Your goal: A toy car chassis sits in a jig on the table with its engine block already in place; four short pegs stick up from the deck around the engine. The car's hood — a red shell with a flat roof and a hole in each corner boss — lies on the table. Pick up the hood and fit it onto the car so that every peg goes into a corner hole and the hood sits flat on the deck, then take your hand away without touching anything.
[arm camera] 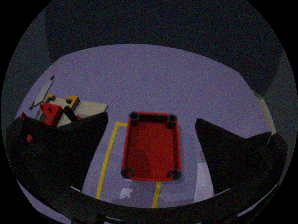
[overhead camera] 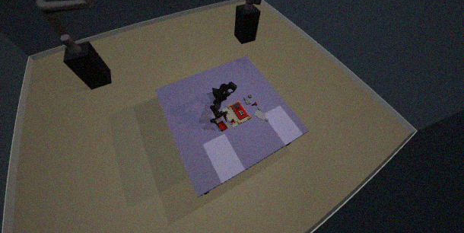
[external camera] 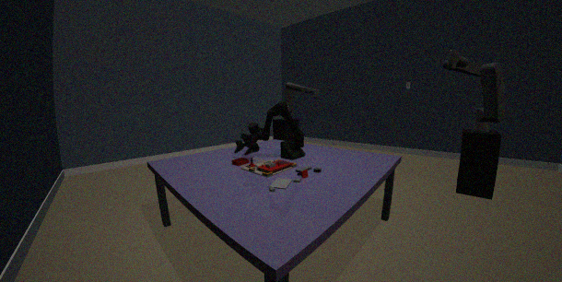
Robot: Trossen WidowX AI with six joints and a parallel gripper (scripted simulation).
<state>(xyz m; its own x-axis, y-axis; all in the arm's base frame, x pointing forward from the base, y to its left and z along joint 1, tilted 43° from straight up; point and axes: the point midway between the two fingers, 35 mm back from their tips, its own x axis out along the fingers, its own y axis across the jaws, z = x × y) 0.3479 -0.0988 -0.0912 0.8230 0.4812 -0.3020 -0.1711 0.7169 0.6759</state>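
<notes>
Now: the red hood 10 mm behind my gripper tip and 60 mm below it. The rest, counted from my gripper tip: grey flat plate: 40 mm ahead, 430 mm to the left, 60 mm below; jig: 80 mm behind, 210 mm to the left, 50 mm below.
</notes>
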